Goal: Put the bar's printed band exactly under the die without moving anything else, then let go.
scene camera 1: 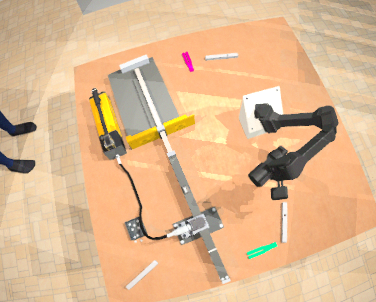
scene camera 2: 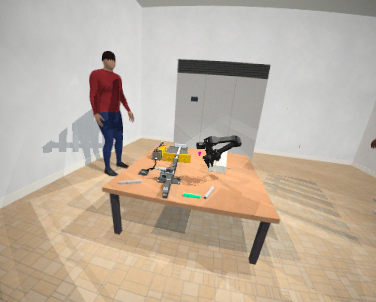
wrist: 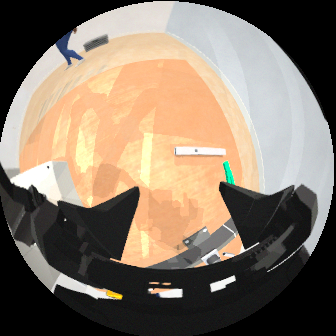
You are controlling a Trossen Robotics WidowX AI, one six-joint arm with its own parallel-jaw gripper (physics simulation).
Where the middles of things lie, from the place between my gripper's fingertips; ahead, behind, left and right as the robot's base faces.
Labels:
My gripper is now 68 cm short of the yellow and black unit [scene camera 1: 112, 144], 45 cm to the left of it and 10 cm above it.

